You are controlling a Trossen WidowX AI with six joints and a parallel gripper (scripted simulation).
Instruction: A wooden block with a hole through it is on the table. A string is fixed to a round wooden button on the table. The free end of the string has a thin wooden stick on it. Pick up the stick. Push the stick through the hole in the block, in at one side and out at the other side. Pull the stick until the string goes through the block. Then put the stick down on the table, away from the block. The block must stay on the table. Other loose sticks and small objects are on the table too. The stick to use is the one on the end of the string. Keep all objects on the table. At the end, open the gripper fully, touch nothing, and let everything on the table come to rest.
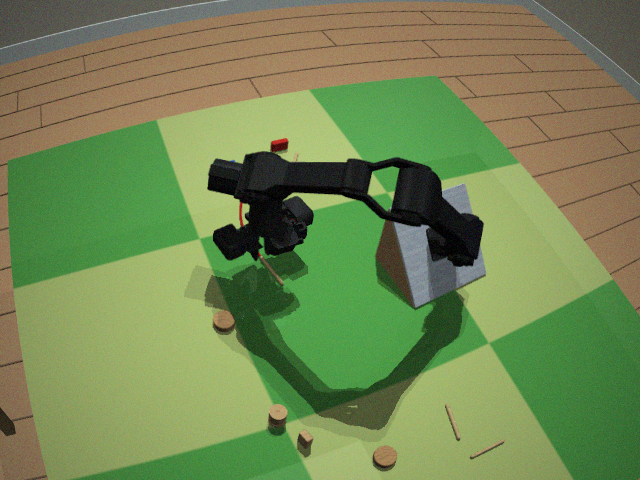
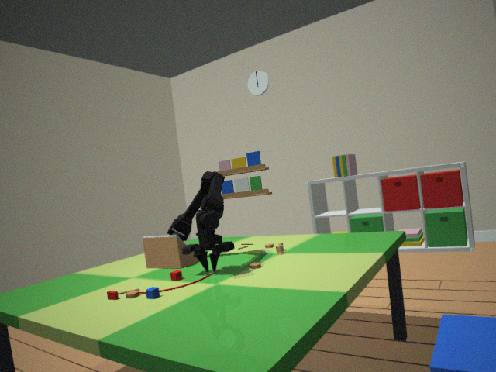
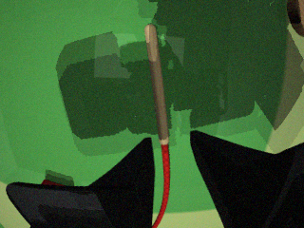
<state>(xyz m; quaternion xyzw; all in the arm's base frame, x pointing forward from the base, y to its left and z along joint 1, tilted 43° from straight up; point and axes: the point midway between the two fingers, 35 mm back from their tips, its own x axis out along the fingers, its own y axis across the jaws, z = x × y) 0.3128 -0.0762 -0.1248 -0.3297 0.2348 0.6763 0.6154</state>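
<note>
Right now my gripper tip is 10 mm past the thin wooden stick, 20 mm to the right of it and 10 mm above it. Also, from my gripper tip: blue block 40 mm behind, 250 mm to the right; then round wooden button 120 mm behind, 260 mm to the right, 10 mm below; then red block 100 mm behind, 70 mm to the right.
</note>
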